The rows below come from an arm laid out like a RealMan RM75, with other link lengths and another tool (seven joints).
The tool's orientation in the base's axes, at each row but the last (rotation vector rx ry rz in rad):
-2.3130 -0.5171 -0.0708
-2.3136 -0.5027 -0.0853
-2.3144 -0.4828 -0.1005
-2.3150 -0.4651 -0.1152
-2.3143 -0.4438 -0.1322
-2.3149 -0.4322 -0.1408
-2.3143 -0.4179 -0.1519
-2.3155 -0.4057 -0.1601
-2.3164 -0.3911 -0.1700
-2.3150 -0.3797 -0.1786
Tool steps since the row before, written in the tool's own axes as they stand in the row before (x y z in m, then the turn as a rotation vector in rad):
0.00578 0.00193 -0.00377 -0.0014 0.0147 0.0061
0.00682 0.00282 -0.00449 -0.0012 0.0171 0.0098
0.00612 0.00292 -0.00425 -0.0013 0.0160 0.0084
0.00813 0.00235 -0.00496 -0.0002 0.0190 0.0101
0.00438 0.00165 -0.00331 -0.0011 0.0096 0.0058
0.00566 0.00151 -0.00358 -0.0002 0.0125 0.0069
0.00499 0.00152 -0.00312 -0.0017 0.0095 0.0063
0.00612 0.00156 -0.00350 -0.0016 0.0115 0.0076
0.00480 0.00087 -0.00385 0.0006 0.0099 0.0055
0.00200 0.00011 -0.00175 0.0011 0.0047 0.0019
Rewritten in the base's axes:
0.00643 -0.00184 0.00258 0.0038 -0.0056 -0.0145
0.00775 -0.00267 0.00274 0.0045 -0.0045 -0.0187
0.00705 -0.00294 0.00238 0.0041 -0.0048 -0.0170
0.00869 -0.00260 0.00373 0.0062 -0.0052 -0.0199
0.00480 -0.00221 0.00221 0.0022 -0.0024 -0.0108
0.00593 -0.00203 0.00280 0.0040 -0.0033 -0.0133
0.00526 -0.00196 0.00232 0.0016 -0.0021 -0.0112
0.00631 -0.00205 0.00284 0.0023 -0.0025 -0.0135
0.00480 -0.00224 0.00324 0.0039 -0.0025 -0.0104
0.00190 -0.00090 0.00163 0.0026 -0.0015 -0.0042

